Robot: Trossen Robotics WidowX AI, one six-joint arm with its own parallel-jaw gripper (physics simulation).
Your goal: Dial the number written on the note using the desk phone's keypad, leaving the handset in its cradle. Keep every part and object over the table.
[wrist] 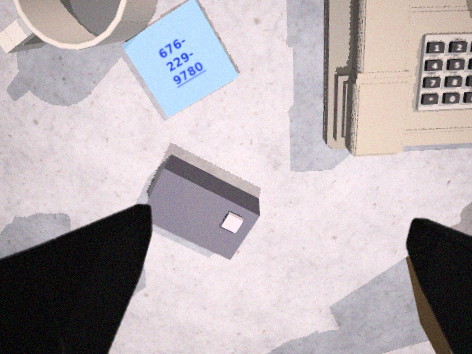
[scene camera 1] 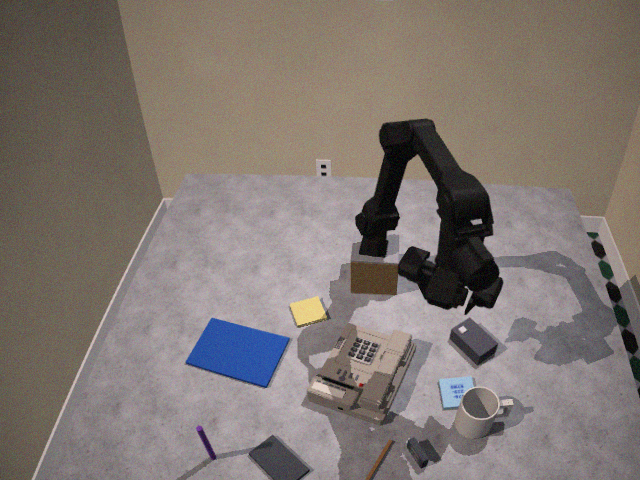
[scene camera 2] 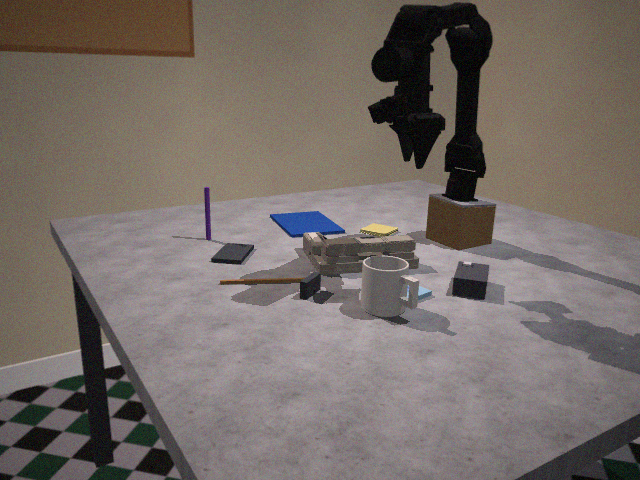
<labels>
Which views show the blue folder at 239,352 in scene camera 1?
Scene camera 1 and scene camera 2 only.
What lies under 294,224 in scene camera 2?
A blue folder.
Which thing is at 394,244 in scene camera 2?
A handset.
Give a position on a white mug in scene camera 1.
At 479,406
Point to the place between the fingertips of my gripper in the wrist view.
At 281,225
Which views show my gripper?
The wrist view, scene camera 1 and scene camera 2: all of them.
</labels>
